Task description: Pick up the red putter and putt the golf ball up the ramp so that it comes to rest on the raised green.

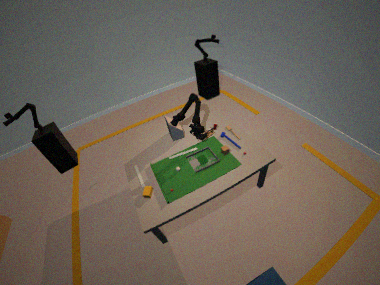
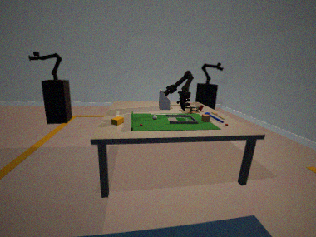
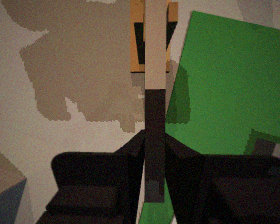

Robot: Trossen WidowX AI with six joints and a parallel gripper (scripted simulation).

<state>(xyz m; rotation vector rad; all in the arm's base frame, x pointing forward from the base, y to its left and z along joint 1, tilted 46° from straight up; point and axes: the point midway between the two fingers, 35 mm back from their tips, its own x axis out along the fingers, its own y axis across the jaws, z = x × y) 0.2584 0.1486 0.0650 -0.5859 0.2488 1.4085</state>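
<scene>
My gripper tip is 11 cm to the right of the red putter, 3 cm below it and 2 cm past it. Also, from my gripper tip: green mat (24 cm ahead, 23 cm to the right, 3 cm below); then blue putter (24 cm to the left, 21 cm ahead, 2 cm below); then brown cube (30 cm ahead, 9 cm to the left).
</scene>
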